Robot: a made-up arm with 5 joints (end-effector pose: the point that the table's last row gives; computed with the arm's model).
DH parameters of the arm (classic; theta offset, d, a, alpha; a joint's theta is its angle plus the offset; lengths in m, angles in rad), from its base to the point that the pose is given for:
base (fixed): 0 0 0 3.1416
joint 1: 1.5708 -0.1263 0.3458 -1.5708
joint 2: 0 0.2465 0.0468 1.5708
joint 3: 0 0.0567 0.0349 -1.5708
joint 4: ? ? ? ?
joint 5: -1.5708 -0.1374 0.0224 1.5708
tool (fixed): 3.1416 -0.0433 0 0
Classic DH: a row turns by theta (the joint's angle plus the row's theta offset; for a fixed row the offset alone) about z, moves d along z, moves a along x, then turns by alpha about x.
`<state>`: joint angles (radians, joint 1 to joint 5).
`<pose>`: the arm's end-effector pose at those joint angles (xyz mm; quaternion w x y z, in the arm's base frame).
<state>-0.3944 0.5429 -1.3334 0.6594 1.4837</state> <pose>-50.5 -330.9 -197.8 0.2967 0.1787 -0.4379 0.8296</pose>
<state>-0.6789 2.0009 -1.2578 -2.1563 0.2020</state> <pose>27.2 -345.4 -86.7 0.9021 -0.1115 0.4168 0.0100</pose>
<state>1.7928 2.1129 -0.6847 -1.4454 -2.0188</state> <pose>-312.8 193.7 -14.5 0.1107 -0.6592 -0.6620 0.3391</pose>
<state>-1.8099 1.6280 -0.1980 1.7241 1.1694</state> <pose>478.2 170.6 325.9 0.5497 0.5184 0.5729 -0.3176</pose>
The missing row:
joint 4: -1.5708 -0.2338 0.1077 -1.5708
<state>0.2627 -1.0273 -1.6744 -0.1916 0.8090</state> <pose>-411.3 14.2 193.5 0.4447 0.5496 -0.5700 0.4186</pose>
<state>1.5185 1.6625 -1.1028 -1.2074 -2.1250</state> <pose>-324.6 203.0 -51.0 0.1277 -0.5601 -0.8161 0.0626</pose>
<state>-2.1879 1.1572 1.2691 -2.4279 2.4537</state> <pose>457.1 28.9 475.0 0.2111 0.8457 -0.1173 -0.4758</pose>
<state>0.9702 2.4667 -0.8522 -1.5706 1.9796</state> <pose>-449.4 -164.9 -71.6 0.7819 -0.5484 -0.2553 -0.1505</pose>
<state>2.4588 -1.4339 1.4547 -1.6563 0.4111</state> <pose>-212.9 438.3 -121.6 0.7519 -0.1278 0.5872 0.2711</pose>
